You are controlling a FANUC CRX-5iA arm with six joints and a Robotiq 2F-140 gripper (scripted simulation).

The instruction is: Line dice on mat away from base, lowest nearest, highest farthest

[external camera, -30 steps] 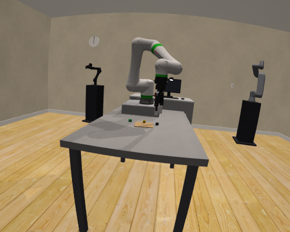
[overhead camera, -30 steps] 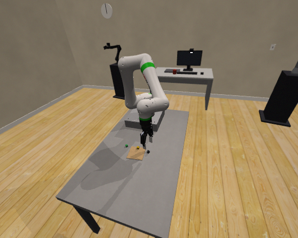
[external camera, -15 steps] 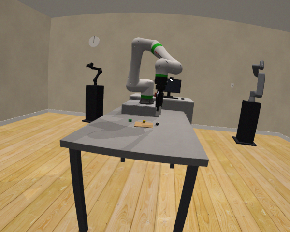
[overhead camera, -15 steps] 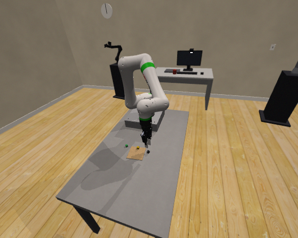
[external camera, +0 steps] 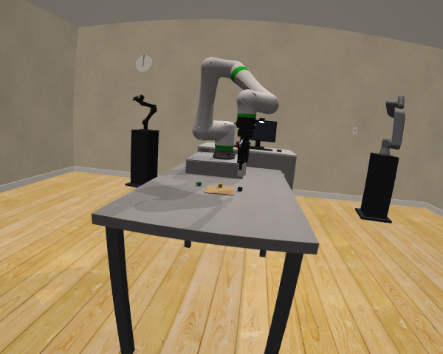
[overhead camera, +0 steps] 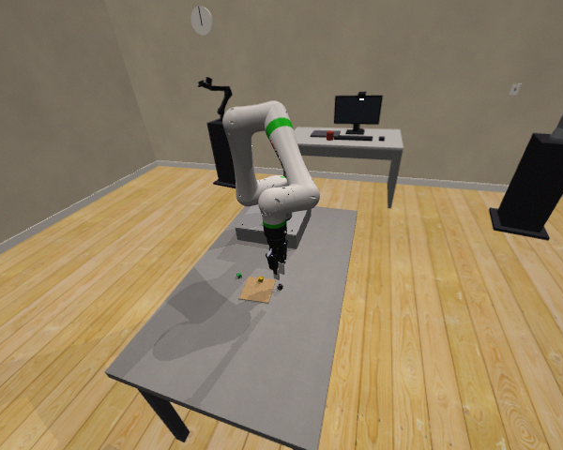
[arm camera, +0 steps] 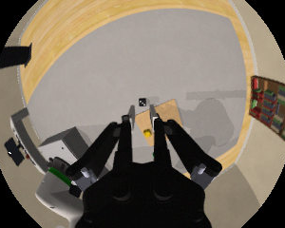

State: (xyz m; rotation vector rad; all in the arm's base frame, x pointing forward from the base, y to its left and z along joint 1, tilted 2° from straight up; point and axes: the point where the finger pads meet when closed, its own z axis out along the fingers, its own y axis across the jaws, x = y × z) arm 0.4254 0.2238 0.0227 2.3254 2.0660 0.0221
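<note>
The black die lies 100 mm below my hand. Round my hand: tan mat 110 mm below, 90 mm to the right, 50 mm ahead; then green die 220 mm to the right, 100 mm below, 20 mm ahead; then yellow die 110 mm to the right, 100 mm below.
</note>
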